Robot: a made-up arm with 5 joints. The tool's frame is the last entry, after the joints. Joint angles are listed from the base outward. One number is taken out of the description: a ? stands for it. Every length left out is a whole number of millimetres.
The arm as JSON. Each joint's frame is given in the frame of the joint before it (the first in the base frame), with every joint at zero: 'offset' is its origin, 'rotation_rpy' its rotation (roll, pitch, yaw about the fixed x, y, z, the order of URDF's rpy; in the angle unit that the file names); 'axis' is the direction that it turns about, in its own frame. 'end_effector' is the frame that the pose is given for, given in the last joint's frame.
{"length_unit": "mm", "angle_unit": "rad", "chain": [
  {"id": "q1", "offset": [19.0, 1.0, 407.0], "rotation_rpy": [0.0, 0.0, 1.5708], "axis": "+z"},
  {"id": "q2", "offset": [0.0, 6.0, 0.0], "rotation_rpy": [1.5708, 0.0, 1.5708], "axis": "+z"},
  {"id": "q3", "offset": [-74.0, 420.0, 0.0], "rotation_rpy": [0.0, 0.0, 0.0], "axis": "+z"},
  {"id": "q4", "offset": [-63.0, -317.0, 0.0], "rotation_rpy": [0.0, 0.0, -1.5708], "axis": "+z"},
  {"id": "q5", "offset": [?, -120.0, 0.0], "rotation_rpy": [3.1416, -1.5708, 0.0], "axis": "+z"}
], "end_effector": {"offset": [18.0, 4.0, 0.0], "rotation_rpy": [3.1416, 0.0, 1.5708]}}
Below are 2 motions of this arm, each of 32 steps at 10 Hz.
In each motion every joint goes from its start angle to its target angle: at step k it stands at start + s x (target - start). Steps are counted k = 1, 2, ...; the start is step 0. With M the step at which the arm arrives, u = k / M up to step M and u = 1 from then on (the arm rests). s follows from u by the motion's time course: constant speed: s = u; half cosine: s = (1 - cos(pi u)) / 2; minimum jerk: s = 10 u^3 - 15 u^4 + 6 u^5.
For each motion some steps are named. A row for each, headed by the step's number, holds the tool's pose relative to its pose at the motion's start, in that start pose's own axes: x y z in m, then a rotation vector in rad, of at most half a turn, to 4 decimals.
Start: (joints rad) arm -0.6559 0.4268 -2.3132 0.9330 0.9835
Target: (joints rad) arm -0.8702 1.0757 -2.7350 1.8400 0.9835
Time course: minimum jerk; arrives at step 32
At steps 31, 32:
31: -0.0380 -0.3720 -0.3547 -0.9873 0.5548 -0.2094
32: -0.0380 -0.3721 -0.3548 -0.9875 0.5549 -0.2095

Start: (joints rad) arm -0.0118 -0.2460 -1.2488 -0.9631 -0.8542
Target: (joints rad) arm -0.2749 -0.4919 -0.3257 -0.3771 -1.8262
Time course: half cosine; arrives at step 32
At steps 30, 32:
30: -0.2174 0.1095 0.2707 1.1939 0.5740 0.8963
32: -0.2186 0.1101 0.2749 1.2085 0.5750 0.9006

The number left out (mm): 133.0
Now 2 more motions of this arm.
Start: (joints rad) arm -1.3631 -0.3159 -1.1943 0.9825 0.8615
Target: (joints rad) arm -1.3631 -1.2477 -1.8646 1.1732 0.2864
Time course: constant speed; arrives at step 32
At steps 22, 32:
22: -0.1824 -0.2039 0.5182 0.6015 -0.7690 0.3637
32: -0.3645 -0.4133 0.6346 0.7754 -1.1993 0.4754

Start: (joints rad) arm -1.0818 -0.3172 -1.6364 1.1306 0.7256
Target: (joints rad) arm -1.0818 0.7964 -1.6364 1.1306 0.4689
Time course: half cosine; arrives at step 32
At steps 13, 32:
13: -0.0082 -0.0055 -0.2848 -0.2486 0.3074 0.0899
32: -0.2220 -0.1923 -0.7076 -0.6278 0.9231 0.2295

